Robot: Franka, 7 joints.
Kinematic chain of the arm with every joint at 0, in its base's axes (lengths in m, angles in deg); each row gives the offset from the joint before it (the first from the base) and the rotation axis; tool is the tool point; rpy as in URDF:
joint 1: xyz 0 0 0.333 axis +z
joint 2: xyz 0 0 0 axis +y
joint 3: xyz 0 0 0.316 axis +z
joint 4: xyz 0.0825 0 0 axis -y
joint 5: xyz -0.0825 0 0.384 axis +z
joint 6: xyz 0 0 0 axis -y
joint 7: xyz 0.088 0 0 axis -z
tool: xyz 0 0 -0.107 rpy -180 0 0
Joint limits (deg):
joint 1: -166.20..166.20
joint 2: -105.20..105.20
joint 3: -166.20..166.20
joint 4: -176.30..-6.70
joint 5: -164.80..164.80
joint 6: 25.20..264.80
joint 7: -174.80..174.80
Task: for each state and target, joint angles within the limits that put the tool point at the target. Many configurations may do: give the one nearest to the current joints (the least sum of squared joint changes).
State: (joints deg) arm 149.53 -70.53 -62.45 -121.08 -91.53 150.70 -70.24
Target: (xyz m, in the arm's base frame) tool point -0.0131 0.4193 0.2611
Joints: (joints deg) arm 166.20 -101.81 -102.51 -150.08 -91.67 139.02 -70.24
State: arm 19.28 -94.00 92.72 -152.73 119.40 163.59 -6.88
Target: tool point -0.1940 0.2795 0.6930
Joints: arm 26.48 -95.54 49.93 -132.67 114.16 169.49 -6.88
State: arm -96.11 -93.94 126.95 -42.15 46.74 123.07 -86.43
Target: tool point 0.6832 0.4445 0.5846
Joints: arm -127.68 -63.75 112.78 -32.20 46.84 139.72 -86.43
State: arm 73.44 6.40 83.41 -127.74 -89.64 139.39 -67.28
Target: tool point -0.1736 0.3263 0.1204
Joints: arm 61.26 28.04 51.14 -149.76 -89.08 130.95 -67.28
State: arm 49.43 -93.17 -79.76 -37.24 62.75 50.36 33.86
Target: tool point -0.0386 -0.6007 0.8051
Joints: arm 60.66 -65.87 -72.12 -36.17 67.88 72.62 33.86
